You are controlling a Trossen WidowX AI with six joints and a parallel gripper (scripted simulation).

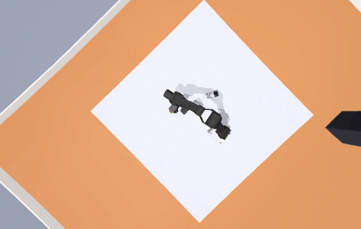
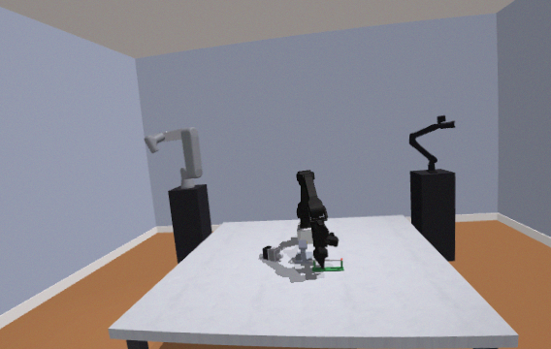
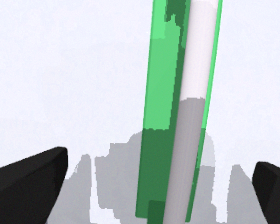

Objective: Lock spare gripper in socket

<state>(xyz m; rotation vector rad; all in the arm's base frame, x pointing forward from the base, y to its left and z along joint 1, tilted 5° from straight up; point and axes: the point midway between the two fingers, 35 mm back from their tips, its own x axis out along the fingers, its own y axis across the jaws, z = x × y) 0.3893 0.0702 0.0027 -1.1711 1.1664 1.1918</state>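
My gripper tip is 20 mm to the right of the green strip and 10 mm short of it. Round my gripper tip: spare gripper (240 mm to the right, 140 mm behind); then bluish-grey socket (110 mm behind, 80 mm to the right, 20 mm above).
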